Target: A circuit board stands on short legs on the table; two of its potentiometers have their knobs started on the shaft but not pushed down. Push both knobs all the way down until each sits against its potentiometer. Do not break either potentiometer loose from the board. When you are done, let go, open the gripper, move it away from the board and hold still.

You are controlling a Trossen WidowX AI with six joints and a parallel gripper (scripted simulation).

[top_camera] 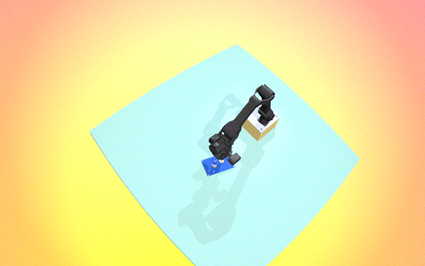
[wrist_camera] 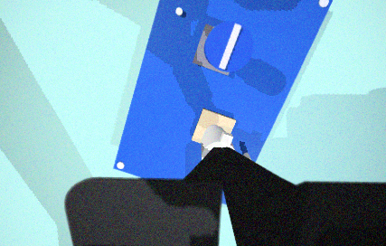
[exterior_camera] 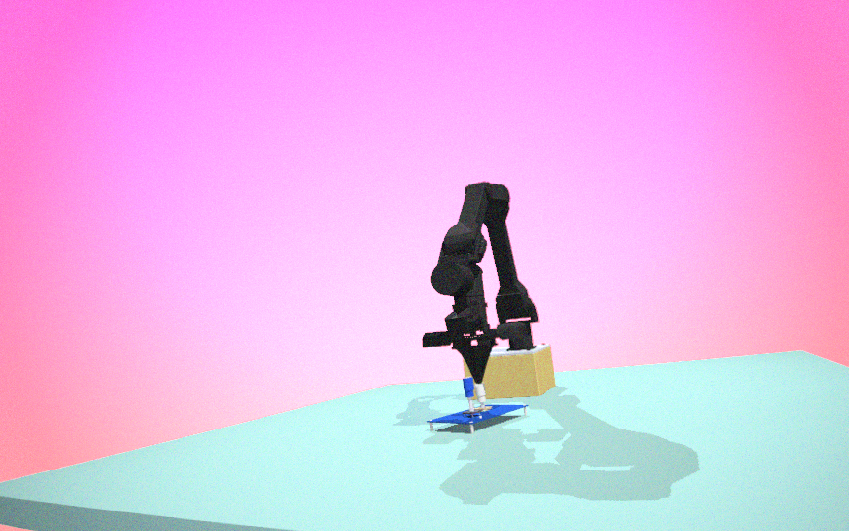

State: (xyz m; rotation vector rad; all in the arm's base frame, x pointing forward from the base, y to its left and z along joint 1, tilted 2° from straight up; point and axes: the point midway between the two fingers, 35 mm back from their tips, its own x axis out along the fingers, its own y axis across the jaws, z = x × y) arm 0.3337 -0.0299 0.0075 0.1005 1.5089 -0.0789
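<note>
Now: gripper tip 5 cm short of the blue knob and 1 cm to the left of it. From my gripper tip the other things lie so: white knob 1 cm below.
</note>
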